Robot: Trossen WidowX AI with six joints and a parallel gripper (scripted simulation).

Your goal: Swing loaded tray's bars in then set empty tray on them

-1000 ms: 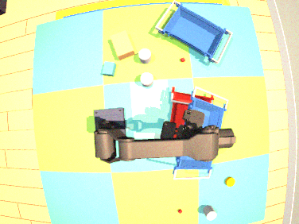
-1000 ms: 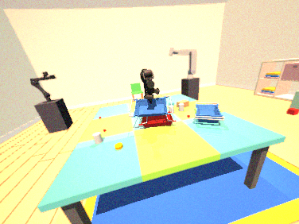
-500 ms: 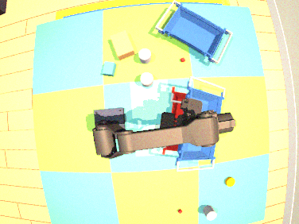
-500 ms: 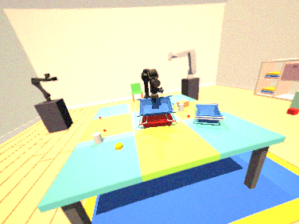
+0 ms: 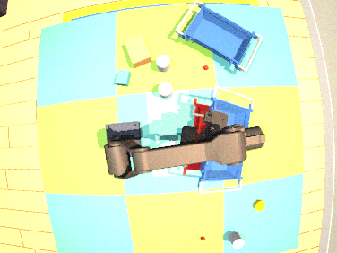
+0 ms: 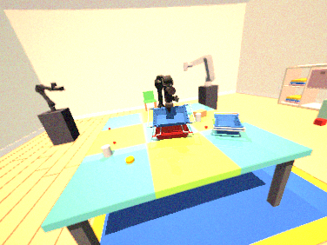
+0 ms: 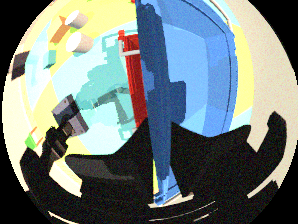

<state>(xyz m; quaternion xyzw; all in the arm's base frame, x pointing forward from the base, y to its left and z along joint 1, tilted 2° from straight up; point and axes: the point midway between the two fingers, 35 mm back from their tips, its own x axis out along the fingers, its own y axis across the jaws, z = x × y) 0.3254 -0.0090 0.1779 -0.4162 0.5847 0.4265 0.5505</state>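
Right now my gripper tip is 8 cm short of the blue tray and 2 cm to the left of it. The rest, counted from my gripper tip: teal block 28 cm behind, 29 cm to the left, 15 cm below; tan block 20 cm behind, 40 cm to the left, 15 cm below; yellow disc 24 cm ahead, 36 cm to the right, 17 cm below.
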